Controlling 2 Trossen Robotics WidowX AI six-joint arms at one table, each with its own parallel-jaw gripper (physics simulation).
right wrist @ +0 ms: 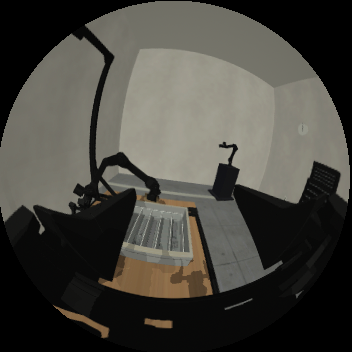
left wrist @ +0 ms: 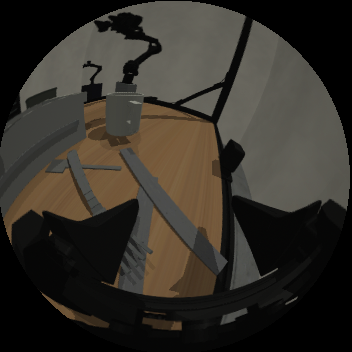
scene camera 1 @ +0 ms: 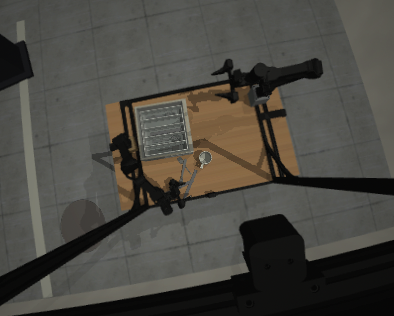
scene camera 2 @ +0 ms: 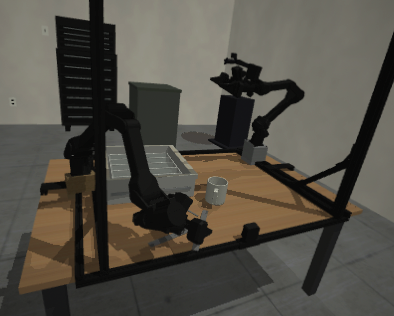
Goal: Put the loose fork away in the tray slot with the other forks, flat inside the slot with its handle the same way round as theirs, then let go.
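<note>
The loose fork (left wrist: 82,177) lies flat on the table in the left wrist view, its handle end toward the tray and its tines near my left finger, which hides part of it. Its tines are beside or over a flat grey piece. My left gripper (left wrist: 185,202) is open and empty, low over the loose cutlery. My right gripper (scene camera 1: 215,84) (scene camera 2: 220,70) (right wrist: 186,191) is open and empty, high above the far right of the table. The slotted grey tray (scene camera 1: 189,125) (scene camera 2: 150,189) (left wrist: 45,135) (right wrist: 160,253) holds cutlery; I cannot tell which slot holds forks.
A light grey mug (scene camera 1: 205,158) (scene camera 2: 216,192) (left wrist: 123,115) stands beside the tray. A long flat grey piece (left wrist: 170,210) crosses another flat piece (left wrist: 142,207) near the table edge. A small flat-headed utensil (left wrist: 56,166) lies by the tray. Black frame bars run along the table edges.
</note>
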